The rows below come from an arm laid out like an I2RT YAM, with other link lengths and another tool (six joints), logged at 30 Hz.
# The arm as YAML. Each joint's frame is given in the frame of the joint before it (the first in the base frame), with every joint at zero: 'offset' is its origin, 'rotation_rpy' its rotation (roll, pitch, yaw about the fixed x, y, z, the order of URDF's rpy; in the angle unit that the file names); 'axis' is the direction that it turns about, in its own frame. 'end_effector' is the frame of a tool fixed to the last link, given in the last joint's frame.
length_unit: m
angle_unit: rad
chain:
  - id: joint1
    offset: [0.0, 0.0, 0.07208]
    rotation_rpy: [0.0, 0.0, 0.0]
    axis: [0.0, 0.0, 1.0]
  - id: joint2
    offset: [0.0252, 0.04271, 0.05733]
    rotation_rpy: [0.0, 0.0, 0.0]
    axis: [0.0, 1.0, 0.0]
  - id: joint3
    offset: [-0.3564, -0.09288, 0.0]
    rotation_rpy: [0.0, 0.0, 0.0]
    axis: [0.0, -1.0, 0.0]
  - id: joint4
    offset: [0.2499, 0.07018, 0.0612]
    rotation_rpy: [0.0, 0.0, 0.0]
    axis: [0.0, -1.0, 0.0]
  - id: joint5
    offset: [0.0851, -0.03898, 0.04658]
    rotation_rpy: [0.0, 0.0, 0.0]
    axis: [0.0, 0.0, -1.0]
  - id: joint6
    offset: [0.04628, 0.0, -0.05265]
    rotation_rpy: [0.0, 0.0, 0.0]
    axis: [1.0, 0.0, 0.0]
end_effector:
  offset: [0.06, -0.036, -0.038]
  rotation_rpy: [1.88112, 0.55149, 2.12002]
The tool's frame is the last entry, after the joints.
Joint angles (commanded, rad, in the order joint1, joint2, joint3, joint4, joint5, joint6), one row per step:
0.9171 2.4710 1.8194 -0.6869 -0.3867 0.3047
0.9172 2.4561 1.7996 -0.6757 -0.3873 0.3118
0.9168 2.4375 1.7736 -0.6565 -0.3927 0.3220
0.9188 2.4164 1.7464 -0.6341 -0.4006 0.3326
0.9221 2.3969 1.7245 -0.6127 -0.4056 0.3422
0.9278 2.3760 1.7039 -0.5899 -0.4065 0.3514
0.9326 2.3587 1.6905 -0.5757 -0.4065 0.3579
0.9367 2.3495 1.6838 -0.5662 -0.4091 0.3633
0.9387 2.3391 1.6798 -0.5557 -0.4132 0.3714
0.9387 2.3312 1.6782 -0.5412 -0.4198 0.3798
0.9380 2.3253 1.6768 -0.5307 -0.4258 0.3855
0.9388 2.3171 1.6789 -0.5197 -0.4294 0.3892
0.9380 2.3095 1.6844 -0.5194 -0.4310 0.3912
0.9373 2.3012 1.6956 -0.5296 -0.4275 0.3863
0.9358 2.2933 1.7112 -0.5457 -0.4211 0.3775
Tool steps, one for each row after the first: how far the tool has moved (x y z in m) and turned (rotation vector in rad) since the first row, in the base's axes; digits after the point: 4 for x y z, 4 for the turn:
-0.0020 -0.0019 0.0030 0.0042 -0.0005 -0.0062
-0.0045 -0.0038 0.0066 0.0150 0.0006 -0.0144
-0.0080 -0.0045 0.0110 0.0309 0.0014 -0.0198
-0.0110 -0.0040 0.0159 0.0474 -0.0020 -0.0236
-0.0142 -0.0025 0.0216 0.0651 -0.0109 -0.0255
-0.0167 -0.0012 0.0271 0.0787 -0.0185 -0.0262
-0.0188 0.0005 0.0303 0.0891 -0.0210 -0.0260
-0.0196 0.0025 0.0348 0.1039 -0.0239 -0.0296
-0.0190 0.0051 0.0388 0.1232 -0.0269 -0.0344
-0.0184 0.0067 0.0419 0.1378 -0.0283 -0.0378
-0.0175 0.0097 0.0469 0.1566 -0.0360 -0.0384
-0.0162 0.0111 0.0523 0.1682 -0.0415 -0.0400
-0.0145 0.0118 0.0591 0.1746 -0.0520 -0.0374
-0.0120 0.0121 0.0666 0.1783 -0.0656 -0.0332

